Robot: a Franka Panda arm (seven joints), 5 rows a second.
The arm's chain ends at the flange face. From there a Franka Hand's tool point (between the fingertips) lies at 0.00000 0.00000 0.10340 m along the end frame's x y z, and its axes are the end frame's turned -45 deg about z.
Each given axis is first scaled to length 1.
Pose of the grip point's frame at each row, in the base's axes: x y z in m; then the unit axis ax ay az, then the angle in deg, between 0 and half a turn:
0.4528, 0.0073, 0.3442, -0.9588, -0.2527, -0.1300, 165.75
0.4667, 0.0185, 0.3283, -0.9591, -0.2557, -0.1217, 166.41
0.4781, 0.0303, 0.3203, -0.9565, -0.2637, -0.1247, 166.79
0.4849, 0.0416, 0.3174, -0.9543, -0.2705, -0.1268, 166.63
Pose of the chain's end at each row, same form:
0.4339, -0.0238, 0.4410, -0.9883, 0.1342, -0.0727, 161.13
0.4491, -0.0111, 0.4258, -0.9890, 0.1315, -0.0672, 162.10
0.4600, 0.0010, 0.4178, -0.9898, 0.1231, -0.0713, 162.32
0.4667, 0.0118, 0.4147, -0.9906, 0.1159, -0.0727, 162.08

